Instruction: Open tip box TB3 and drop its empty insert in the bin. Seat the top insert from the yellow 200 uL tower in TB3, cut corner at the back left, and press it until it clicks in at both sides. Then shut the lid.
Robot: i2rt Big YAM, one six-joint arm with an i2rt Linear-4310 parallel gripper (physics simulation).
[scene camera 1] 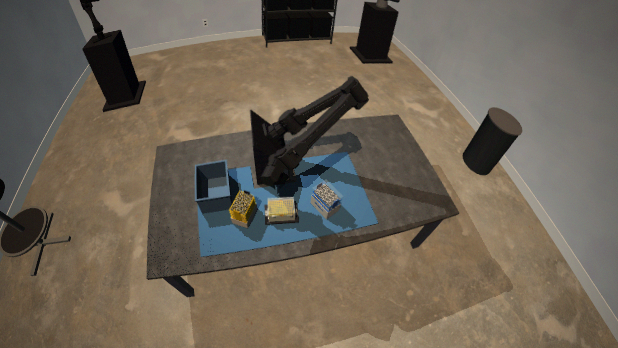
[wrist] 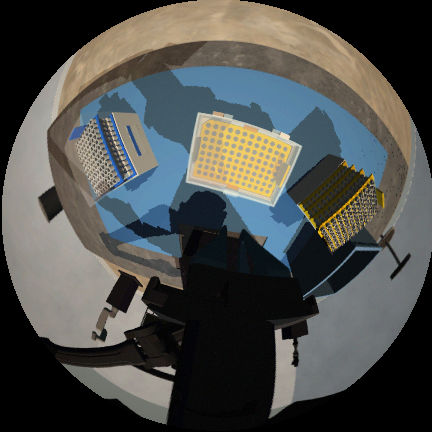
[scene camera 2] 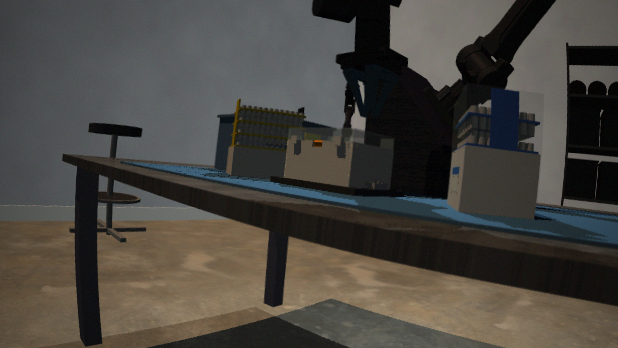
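Tip box TB3 (scene camera 1: 281,208) (scene camera 2: 336,162) (wrist: 241,158) stands in the middle of the blue mat (scene camera 1: 224,237). Its clear lid is down over a yellow insert with empty holes. The yellow 200 uL tower (scene camera 1: 242,207) (scene camera 2: 263,130) (wrist: 342,201) stands to its left in scene camera 1. The blue bin (scene camera 1: 199,181) (scene camera 2: 222,138) stands behind that tower. My gripper (scene camera 2: 367,101) (wrist: 232,230) hangs above the back edge of TB3, clear of the lid. Its fingers stand close together with nothing between them.
A blue-trimmed tip tower (scene camera 1: 326,198) (scene camera 2: 497,125) (wrist: 109,155) stands right of TB3. An upright dark panel (scene camera 1: 258,142) stands behind the arm. A stool (scene camera 1: 23,229), a dark cylinder (scene camera 1: 490,140) and pedestals stand on the floor around the table (scene camera 1: 172,242).
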